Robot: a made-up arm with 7 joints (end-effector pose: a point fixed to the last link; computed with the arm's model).
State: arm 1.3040 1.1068 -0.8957 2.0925 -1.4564 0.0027 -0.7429
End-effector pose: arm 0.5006 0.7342 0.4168 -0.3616 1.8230 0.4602
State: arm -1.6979 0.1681 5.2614 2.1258 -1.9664 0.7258 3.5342
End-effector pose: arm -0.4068 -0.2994 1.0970 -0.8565 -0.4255 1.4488
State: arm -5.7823 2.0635 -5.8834 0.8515 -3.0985 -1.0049 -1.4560
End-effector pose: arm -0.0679 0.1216 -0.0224 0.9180 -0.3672 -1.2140
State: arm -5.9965 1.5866 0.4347 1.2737 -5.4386 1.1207 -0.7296
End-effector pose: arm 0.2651 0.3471 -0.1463 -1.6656 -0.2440 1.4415
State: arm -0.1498 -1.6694 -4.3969 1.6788 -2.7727 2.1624 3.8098
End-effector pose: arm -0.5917 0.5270 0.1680 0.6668 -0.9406 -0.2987
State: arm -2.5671 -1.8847 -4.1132 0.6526 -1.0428 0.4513 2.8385
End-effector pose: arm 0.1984 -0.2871 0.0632 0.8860 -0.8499 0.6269
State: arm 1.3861 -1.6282 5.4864 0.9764 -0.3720 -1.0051 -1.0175
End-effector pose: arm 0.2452 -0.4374 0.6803 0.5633 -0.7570 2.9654
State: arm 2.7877 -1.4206 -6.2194 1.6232 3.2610 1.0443 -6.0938
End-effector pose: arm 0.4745 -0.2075 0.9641 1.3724 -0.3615 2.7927
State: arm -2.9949 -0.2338 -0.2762 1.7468 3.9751 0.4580 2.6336
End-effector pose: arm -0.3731 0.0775 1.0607 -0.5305 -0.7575 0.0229
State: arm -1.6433 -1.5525 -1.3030 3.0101 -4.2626 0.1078 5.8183
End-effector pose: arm 0.0341 0.9609 0.3192 -0.9776 1.2868 1.4534
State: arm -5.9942 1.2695 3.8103 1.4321 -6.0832 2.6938 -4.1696
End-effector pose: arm 0.3576 -0.1762 0.7599 -1.7356 -1.9763 -0.3408
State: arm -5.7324 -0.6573 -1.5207 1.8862 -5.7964 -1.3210 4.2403
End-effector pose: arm -0.2142 -0.5420 0.9041 0.4512 -1.0380 0.2353
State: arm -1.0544 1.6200 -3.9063 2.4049 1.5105 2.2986 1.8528
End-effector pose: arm 0.4985 -0.6709 0.5435 -0.8607 -1.1077 1.0464
